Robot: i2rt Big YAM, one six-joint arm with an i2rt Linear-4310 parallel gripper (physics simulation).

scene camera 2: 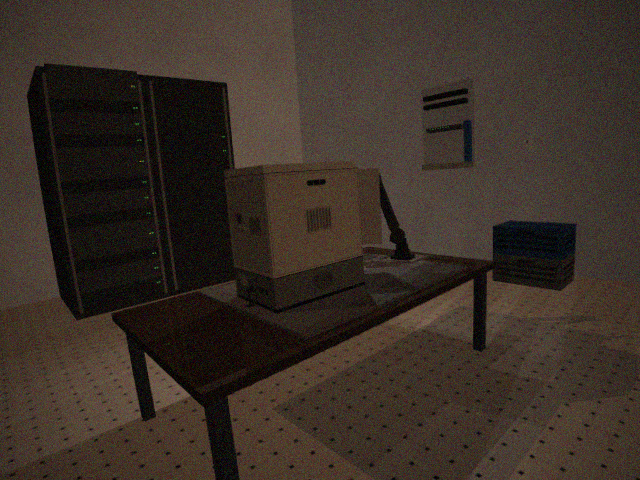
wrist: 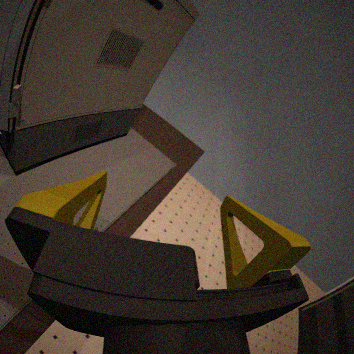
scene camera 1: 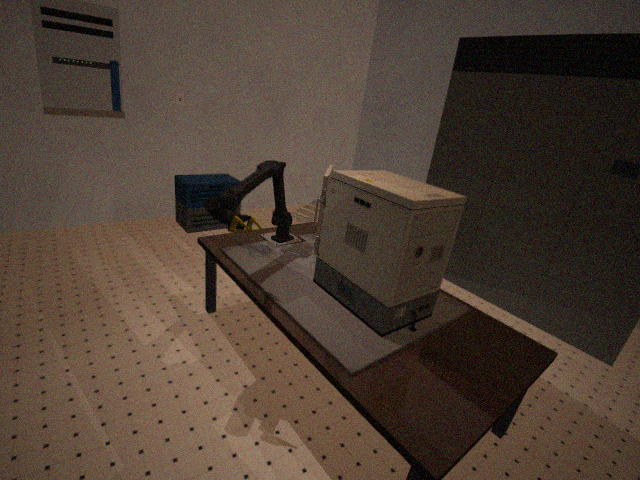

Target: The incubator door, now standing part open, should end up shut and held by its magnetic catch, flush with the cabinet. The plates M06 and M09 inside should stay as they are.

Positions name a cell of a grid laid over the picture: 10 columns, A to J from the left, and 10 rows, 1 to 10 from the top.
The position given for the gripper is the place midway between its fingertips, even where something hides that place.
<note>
The gripper (wrist: E6) is open and holds nothing. Also in view: a beige incubator (scene camera 1: F6).
The beige incubator shows as well in the wrist view (wrist: C3).
</note>
